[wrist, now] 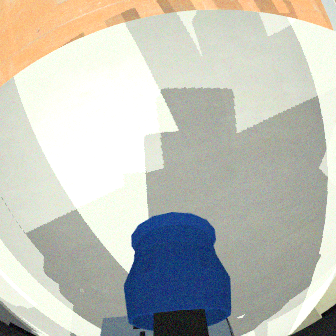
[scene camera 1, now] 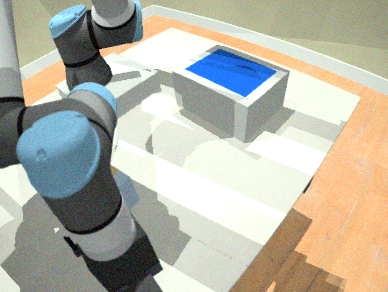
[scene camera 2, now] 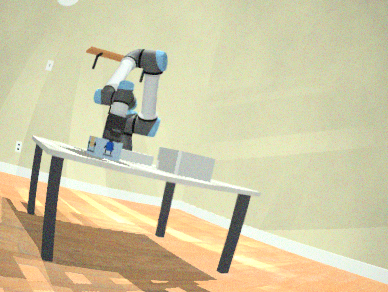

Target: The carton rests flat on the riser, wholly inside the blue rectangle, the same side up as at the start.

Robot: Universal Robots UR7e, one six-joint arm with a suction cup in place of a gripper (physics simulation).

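Seen in the pictures: hand, its tool point: (wrist: 173, 244) (scene camera 2: 108, 150); arm's base, origin of its link: (scene camera 1: 90, 80).
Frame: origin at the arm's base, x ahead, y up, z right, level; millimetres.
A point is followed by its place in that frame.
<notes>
The light-blue carton (scene camera 1: 127, 191) {x 462, y -1, z 90 mm} (scene camera 2: 100, 150) {x 495, y -27, z 184 mm} (wrist: 114, 327) {x 463, y -43, z 92 mm} stands upright on the table, partly hidden by the arm in scene camera 1. Arrow marks and a tan strip show on its sides in scene camera 2. My gripper (scene camera 2: 109, 149) (wrist: 174, 219), a dark-blue suction cup, is open, with nothing on it. It hangs beside the carton, in front of its side face in scene camera 2, and its tip is over bare shadowed table in the wrist view. The grey riser (scene camera 1: 210, 110) {x 367, y -11, z -202 mm} (scene camera 2: 196, 166) {x 461, y 3, z -317 mm} stands apart from the carton, with the blue rectangle (scene camera 1: 232, 72) {x 350, y 61, z -292 mm} on its top.
The white table (scene camera 1: 215, 200) {x 562, y -59, z -59 mm} (scene camera 2: 235, 189) {x 616, y -65, z -478 mm} carries everything. A low pale platform (scene camera 1: 135, 94) {x 143, y -27, z -90 mm} (scene camera 2: 137, 157) {x 144, y -26, z -87 mm} lies under the arm's base, between the carton and the riser. A brown shelf (scene camera 2: 111, 54) is on the wall behind the arm. The arm covers the left of scene camera 1.
</notes>
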